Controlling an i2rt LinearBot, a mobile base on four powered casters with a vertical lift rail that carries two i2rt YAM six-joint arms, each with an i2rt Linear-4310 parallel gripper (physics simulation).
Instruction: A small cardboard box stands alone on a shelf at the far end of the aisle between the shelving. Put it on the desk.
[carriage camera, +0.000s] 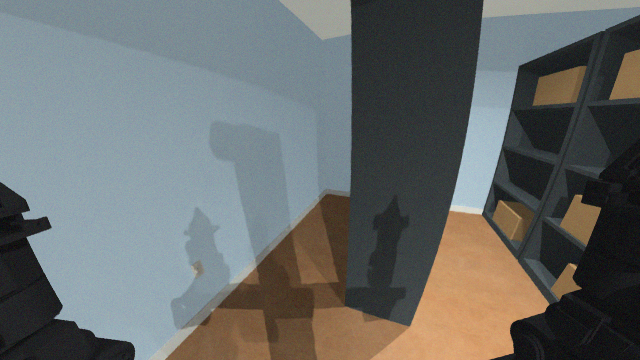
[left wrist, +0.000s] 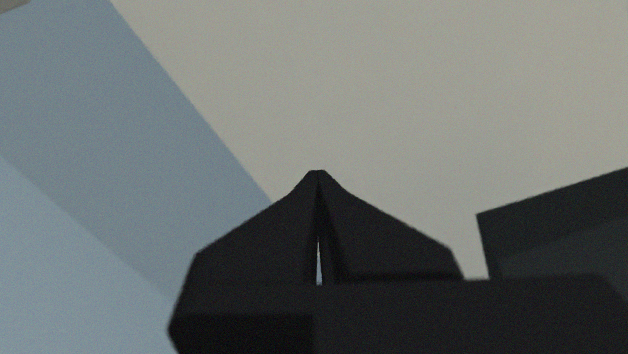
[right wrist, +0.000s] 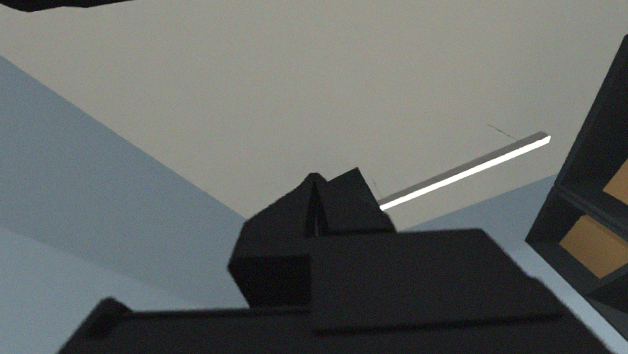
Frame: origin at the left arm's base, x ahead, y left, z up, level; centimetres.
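Seen in the pictures: left gripper, fingertip midpoint: (left wrist: 317, 184); right gripper, fingertip midpoint: (right wrist: 314, 180).
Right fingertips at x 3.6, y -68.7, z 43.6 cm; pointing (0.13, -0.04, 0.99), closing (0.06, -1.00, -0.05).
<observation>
A point is followed by its place in that frame.
Several cardboard boxes stand in the dark shelving at the right of the carriage view, among them an upper box (carriage camera: 559, 86) @(z 72.9, x 116.0, y -241.7 cm) and a low box (carriage camera: 512, 220) @(z -59.2, x 119.3, y -243.3 cm); I cannot tell whether any is the small lone box. The desk does not show in these views. My left gripper (left wrist: 317, 184) @(z 43.5, x 3.5, y 0.4 cm) is shut and empty, with its fingertips together, pointing up toward the ceiling. My right gripper (right wrist: 314, 180) @(z 43.6, x 3.6, y -68.7 cm) is shut and empty too, also pointing up. Both arms show as dark shapes at the left and right edges of the carriage view, away from the boxes.
A tall dark panel (carriage camera: 405, 125) @(z 38.9, x 63.1, y -70.7 cm) stands close ahead, right of the middle. Beyond it to the right is the dark shelving (carriage camera: 593, 65) @(z 82.8, x 91.7, y -229.1 cm) (right wrist: 555, 220) @(z 100.9, x 135.2, y -263.2 cm), with brown floor (carriage camera: 465, 270) @(z -86.4, x 90.6, y -165.2 cm) between them. A blue wall (carriage camera: 125, 150) @(z 35.3, x 62.9, y 53.5 cm) runs along the left. A ceiling lamp (right wrist: 465, 172) @(z 121.4, x 85.5, y -176.6 cm) hangs above.
</observation>
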